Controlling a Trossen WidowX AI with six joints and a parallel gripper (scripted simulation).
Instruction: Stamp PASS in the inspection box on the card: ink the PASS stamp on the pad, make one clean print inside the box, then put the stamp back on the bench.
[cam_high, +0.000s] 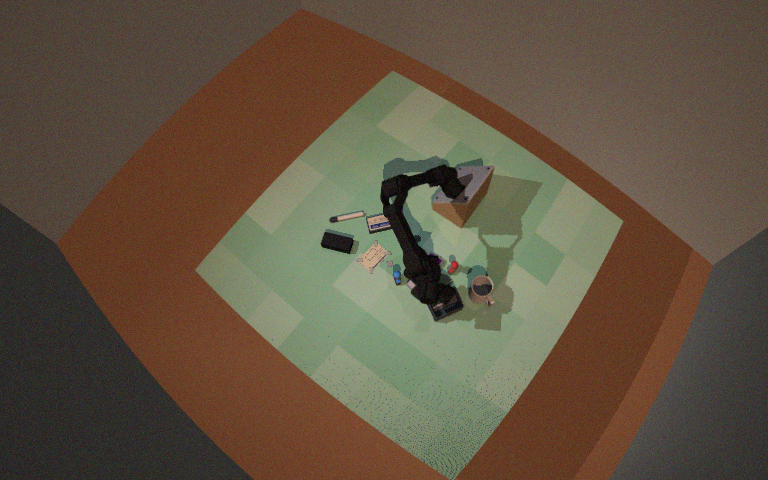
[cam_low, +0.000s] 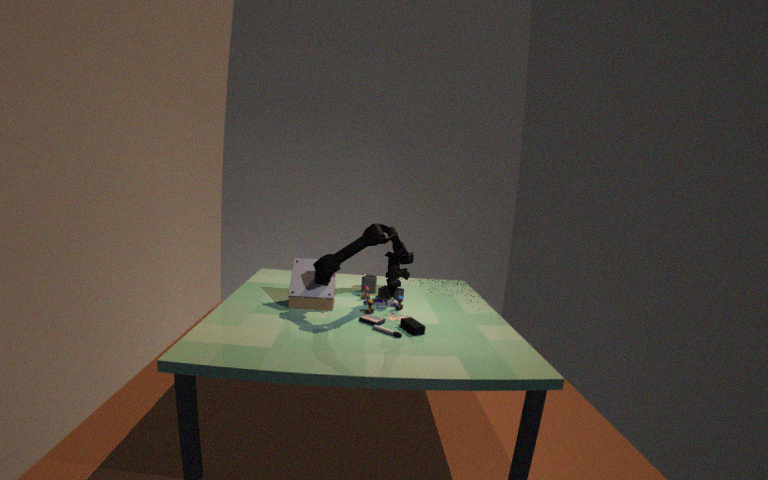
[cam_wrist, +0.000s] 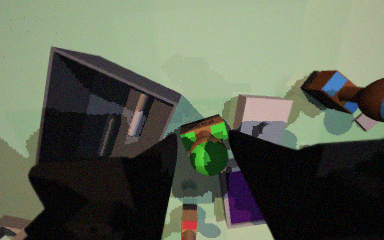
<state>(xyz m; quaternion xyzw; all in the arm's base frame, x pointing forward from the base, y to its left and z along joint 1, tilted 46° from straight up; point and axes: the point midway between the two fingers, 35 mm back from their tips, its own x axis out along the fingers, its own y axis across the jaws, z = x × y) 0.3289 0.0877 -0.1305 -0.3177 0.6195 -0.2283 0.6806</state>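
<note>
The green-knobbed stamp lies 10 mm below my gripper tip. From my gripper tip the other things lie so: ink pad: 80 mm behind, 60 mm to the right, 30 mm below; then black tray: 80 mm to the left, 20 mm below; then small white block: 60 mm to the right, 10 mm below, 10 mm ahead.
</note>
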